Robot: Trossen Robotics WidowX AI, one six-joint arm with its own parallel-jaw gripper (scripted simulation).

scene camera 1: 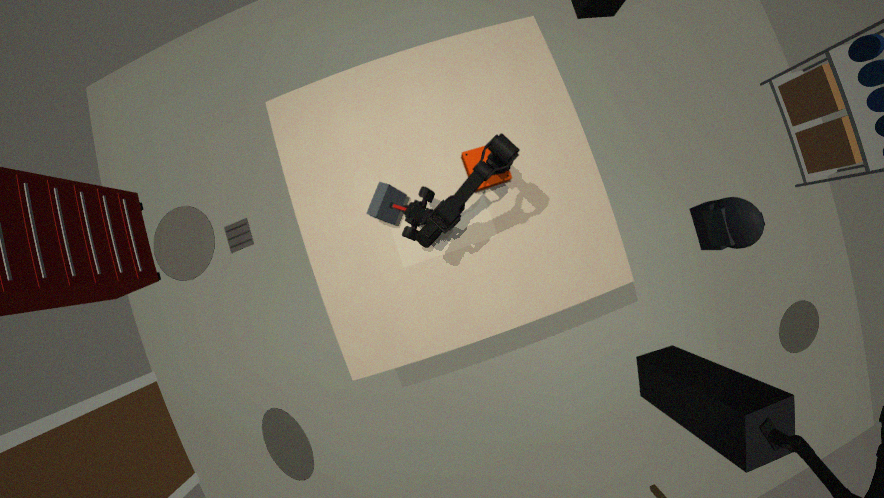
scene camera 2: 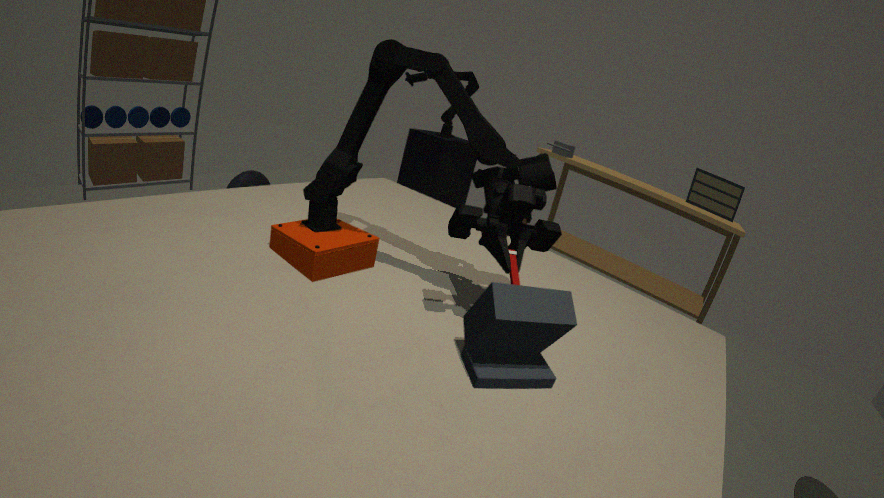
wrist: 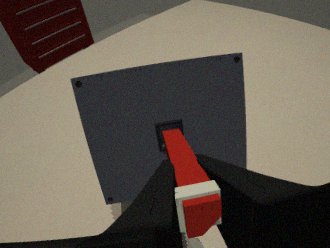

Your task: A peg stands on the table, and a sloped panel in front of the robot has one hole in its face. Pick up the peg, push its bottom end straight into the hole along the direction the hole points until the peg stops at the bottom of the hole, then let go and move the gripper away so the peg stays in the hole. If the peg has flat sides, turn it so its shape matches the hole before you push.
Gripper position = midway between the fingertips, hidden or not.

My gripper (scene camera 2: 512,272) carries a red peg (wrist: 198,201). Also in view: a grey sloped panel (scene camera 1: 380,204).
My gripper is seen too in scene camera 1 (scene camera 1: 401,208) and in the wrist view (wrist: 182,165).
